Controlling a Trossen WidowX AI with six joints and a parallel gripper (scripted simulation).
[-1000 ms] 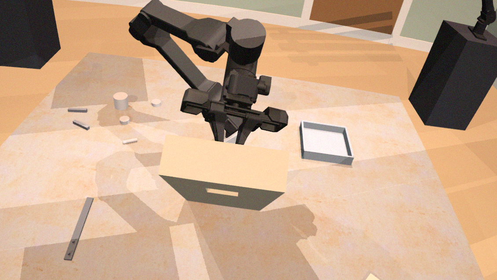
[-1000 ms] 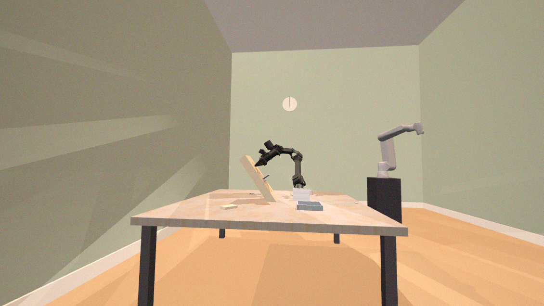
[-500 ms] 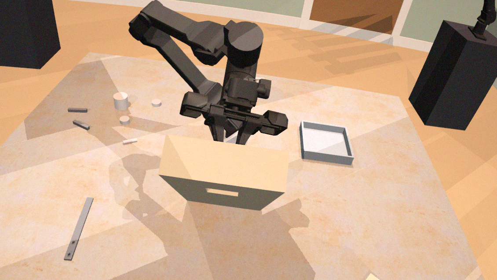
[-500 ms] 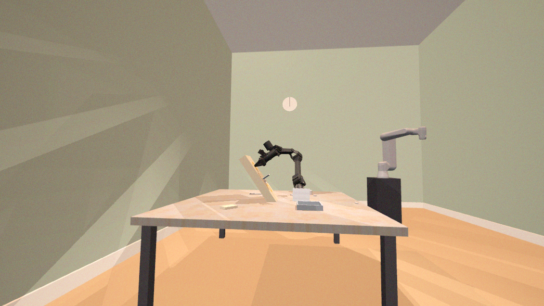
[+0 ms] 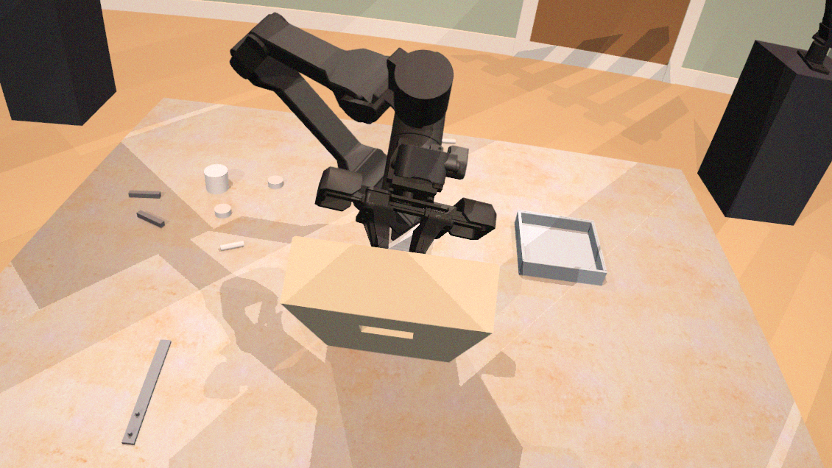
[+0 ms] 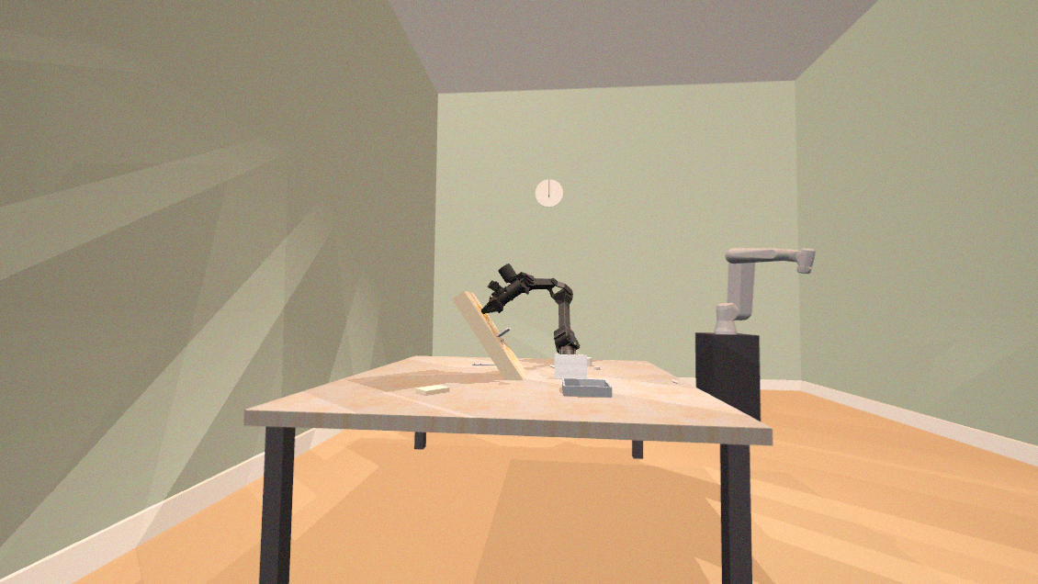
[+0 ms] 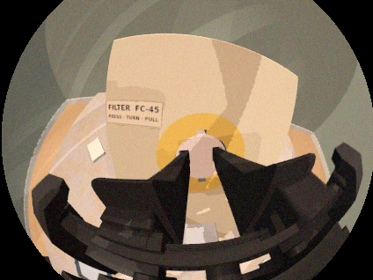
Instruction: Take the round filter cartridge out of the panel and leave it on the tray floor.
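My gripper tip is 1 cm short of the round filter cartridge and 1 cm above it. Also, from my gripper tip: tan service panel 4 cm behind, 8 cm below; grey tray 39 cm behind, 30 cm to the left, 25 cm below.
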